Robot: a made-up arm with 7 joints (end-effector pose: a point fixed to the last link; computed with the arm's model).
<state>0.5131 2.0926 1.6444 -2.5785 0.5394 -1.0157 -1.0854</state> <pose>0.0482 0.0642 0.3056 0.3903 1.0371 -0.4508</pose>
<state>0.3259 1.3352 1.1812 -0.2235 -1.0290 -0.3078 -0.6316</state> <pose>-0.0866 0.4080 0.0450 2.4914 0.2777 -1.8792</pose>
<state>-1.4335 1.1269 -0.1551 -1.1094 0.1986 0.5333 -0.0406</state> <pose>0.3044 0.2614 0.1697 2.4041 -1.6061 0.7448</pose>
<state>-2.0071 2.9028 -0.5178 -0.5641 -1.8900 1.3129 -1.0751</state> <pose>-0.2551 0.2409 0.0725 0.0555 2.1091 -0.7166</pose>
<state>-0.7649 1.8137 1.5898 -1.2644 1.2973 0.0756 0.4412</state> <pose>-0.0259 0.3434 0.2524 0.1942 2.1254 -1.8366</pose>
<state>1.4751 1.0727 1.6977 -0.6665 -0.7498 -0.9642 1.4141</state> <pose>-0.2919 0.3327 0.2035 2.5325 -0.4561 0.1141</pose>
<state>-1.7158 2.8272 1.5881 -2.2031 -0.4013 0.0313 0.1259</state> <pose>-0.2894 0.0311 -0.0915 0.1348 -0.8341 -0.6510</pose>
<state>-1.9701 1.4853 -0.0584 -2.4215 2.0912 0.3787 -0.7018</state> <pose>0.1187 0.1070 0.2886 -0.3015 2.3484 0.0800</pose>
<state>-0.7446 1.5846 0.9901 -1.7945 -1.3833 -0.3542 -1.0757</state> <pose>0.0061 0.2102 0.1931 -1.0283 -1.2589 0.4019</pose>
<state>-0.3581 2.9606 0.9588 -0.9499 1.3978 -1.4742 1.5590</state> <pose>-0.0522 -0.1004 0.4746 0.8245 2.6963 0.7308</pose>
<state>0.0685 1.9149 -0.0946 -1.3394 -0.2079 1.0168 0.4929</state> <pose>0.0908 0.2996 0.1760 -2.8987 -0.0760 0.4421</pose>
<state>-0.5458 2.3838 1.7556 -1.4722 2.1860 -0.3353 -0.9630</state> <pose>-0.1529 0.1141 0.3801 0.0067 1.7077 -1.2598</pose>
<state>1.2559 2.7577 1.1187 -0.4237 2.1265 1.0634 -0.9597</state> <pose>0.3195 0.2044 0.2153 1.8952 -0.8821 -0.9344</pose>
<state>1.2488 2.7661 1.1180 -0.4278 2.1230 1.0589 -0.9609</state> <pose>0.3216 0.2004 0.2170 1.9011 -0.8955 -0.9440</pose>
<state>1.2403 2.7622 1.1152 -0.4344 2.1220 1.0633 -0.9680</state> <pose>0.3207 0.2005 0.2196 1.9013 -0.9004 -0.9541</pose>
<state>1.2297 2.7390 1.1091 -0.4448 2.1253 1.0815 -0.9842</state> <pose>0.3149 0.2070 0.2234 1.8918 -0.8926 -0.9641</pose>
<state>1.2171 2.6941 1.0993 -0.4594 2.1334 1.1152 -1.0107</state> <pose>0.3035 0.2206 0.2278 1.8695 -0.8719 -0.9736</pose>
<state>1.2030 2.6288 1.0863 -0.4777 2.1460 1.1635 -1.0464</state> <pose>0.2860 0.2404 0.2318 1.8324 -0.8422 -0.9805</pose>
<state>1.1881 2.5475 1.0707 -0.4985 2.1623 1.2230 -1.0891</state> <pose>0.2630 0.2645 0.2342 1.7805 -0.8102 -0.9824</pose>
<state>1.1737 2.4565 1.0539 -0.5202 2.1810 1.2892 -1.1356</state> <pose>0.2356 0.2904 0.2338 1.7163 -0.7824 -0.9781</pose>
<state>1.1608 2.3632 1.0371 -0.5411 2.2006 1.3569 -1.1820</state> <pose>0.2061 0.3154 0.2303 1.6452 -0.7631 -0.9669</pose>
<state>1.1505 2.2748 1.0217 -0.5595 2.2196 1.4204 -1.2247</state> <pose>0.1767 0.3372 0.2240 1.5746 -0.7533 -0.9498</pose>
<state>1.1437 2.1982 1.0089 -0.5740 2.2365 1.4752 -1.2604</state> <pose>0.1504 0.3546 0.2163 1.5114 -0.7504 -0.9295</pose>
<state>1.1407 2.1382 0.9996 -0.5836 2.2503 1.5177 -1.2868</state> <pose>0.1291 0.3671 0.2089 1.4615 -0.7506 -0.9087</pose>
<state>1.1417 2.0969 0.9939 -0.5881 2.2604 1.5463 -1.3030</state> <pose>0.1139 0.3751 0.2030 1.4275 -0.7495 -0.8900</pose>
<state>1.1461 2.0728 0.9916 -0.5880 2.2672 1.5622 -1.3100</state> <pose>0.1045 0.3796 0.1991 1.4083 -0.7452 -0.8743</pose>
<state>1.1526 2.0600 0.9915 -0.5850 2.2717 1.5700 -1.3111</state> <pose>0.0991 0.3820 0.1967 1.3987 -0.7384 -0.8612</pose>
